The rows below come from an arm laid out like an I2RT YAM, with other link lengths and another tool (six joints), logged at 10 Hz.
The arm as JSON. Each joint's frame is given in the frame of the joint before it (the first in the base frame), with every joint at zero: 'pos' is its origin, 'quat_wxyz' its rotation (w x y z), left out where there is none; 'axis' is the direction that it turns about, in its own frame. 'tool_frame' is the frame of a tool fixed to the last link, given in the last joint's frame.
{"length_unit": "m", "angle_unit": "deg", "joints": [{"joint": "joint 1", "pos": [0.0, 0.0, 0.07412], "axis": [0.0, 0.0, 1.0]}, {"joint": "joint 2", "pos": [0.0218, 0.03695, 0.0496], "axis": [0.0, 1.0, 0.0]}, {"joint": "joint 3", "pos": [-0.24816, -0.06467, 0.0], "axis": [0.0, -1.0, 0.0]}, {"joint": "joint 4", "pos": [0.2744, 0.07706, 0.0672], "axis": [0.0, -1.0, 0.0]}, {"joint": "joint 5", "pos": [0.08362, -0.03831, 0.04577], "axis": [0.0, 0.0, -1.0]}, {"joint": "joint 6", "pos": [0.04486, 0.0, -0.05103], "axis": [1.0, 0.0, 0.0]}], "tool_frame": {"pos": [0.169, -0.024, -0.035], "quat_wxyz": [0.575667, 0.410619, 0.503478, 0.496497]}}
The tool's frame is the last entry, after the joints.
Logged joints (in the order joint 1, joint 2, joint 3, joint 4, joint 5, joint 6), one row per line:
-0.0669, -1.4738, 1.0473, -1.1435, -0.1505, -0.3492
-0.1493, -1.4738, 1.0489, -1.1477, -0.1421, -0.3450
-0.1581, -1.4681, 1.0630, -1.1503, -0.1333, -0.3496
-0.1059, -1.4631, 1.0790, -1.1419, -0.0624, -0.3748
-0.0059, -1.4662, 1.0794, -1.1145, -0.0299, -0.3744
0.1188, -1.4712, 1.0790, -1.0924, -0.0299, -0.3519
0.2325, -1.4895, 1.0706, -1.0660, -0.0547, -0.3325
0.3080, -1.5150, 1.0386, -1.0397, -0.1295, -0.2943
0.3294, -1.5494, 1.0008, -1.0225, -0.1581, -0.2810
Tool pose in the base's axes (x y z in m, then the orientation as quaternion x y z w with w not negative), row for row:
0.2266, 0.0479, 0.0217, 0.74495, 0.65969, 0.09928, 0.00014
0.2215, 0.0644, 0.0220, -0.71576, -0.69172, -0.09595, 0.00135
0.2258, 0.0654, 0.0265, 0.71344, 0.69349, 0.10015, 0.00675
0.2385, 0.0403, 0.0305, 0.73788, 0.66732, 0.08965, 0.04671
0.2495, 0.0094, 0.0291, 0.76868, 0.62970, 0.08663, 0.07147
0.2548, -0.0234, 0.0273, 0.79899, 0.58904, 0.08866, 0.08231
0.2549, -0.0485, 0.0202, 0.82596, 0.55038, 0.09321, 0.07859
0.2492, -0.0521, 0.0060, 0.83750, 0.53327, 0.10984, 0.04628
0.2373, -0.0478, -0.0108, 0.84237, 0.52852, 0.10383, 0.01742
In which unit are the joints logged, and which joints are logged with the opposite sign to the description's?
The joints are logged in radians. Opposite sign: joint 1, joint 2, joint 6.
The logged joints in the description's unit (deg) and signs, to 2 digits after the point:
3.83, 84.44, 60.01, -65.52, -8.62, 20.01
8.55, 84.44, 60.10, -65.76, -8.14, 19.77
9.06, 84.12, 60.91, -65.91, -7.64, 20.03
6.07, 83.83, 61.82, -65.43, -3.58, 21.47
0.34, 84.01, 61.85, -63.86, -1.71, 21.45
-6.81, 84.29, 61.82, -62.59, -1.71, 20.16
-13.32, 85.34, 61.34, -61.08, -3.13, 19.05
-17.65, 86.80, 59.51, -59.57, -7.42, 16.86
-18.87, 88.77, 57.34, -58.58, -9.06, 16.10

